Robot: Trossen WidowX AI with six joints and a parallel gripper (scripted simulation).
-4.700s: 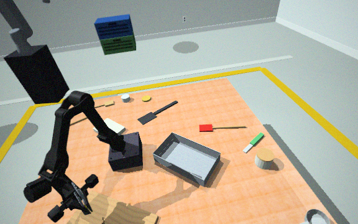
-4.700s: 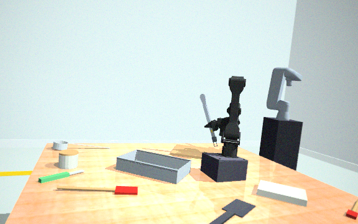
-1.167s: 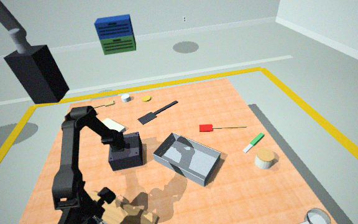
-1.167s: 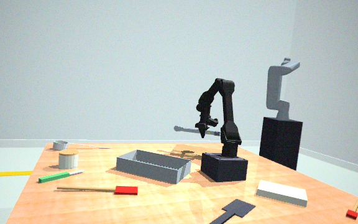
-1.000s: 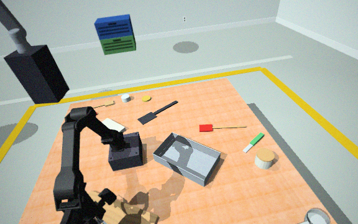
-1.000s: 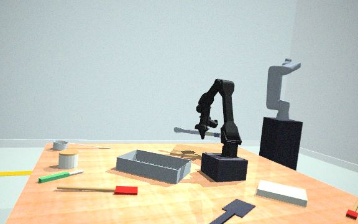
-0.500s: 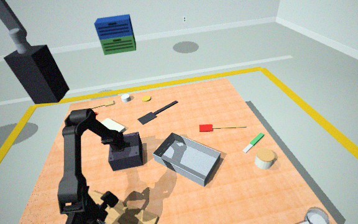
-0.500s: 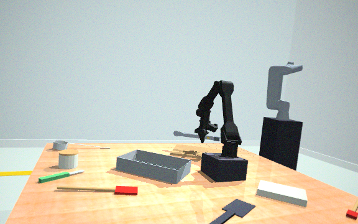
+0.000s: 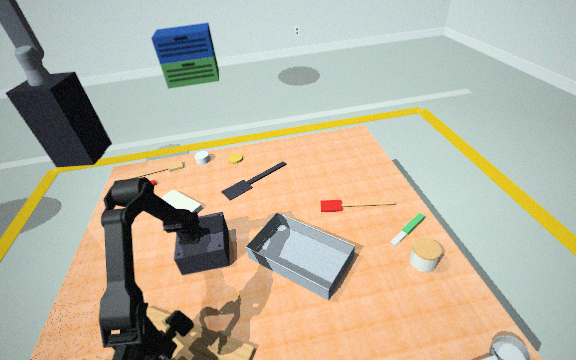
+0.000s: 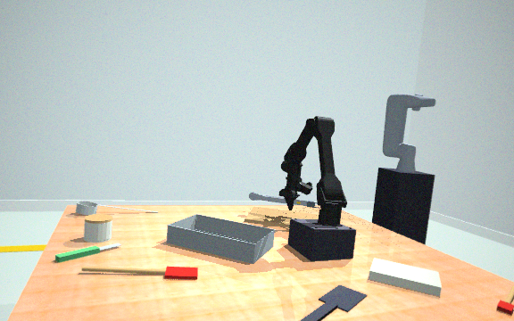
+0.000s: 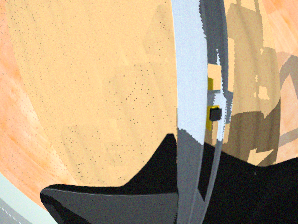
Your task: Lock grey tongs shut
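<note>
My gripper tip is 40 mm above the wooden board. Also, from my gripper tip: white block: 160 mm behind, 600 mm to the left, 30 mm below; black spatula: 140 mm ahead, 750 mm to the left, 40 mm below; roasting tin: 340 mm ahead, 330 mm to the left, 20 mm below.
</note>
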